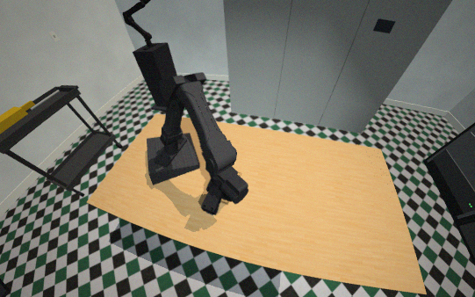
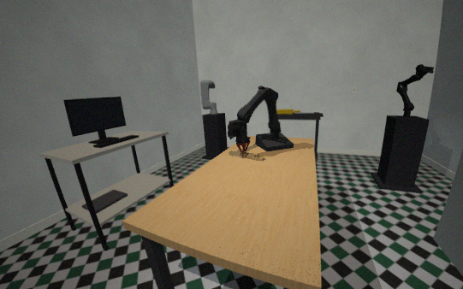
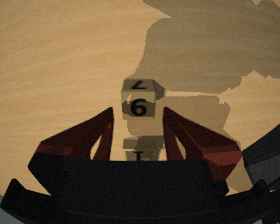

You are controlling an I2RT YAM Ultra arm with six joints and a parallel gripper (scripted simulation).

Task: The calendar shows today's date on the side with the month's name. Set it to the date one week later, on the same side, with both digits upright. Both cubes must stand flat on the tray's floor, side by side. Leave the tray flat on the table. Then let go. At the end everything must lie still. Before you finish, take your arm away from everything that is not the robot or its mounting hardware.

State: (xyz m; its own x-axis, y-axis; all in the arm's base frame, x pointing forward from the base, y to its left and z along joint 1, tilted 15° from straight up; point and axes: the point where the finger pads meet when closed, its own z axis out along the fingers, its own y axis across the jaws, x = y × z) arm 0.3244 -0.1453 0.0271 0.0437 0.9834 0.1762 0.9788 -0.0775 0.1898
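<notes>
My hand is 3 cm above the wooden cube. Round my hand: wooden tray (11 cm to the left, 4 cm below).
</notes>
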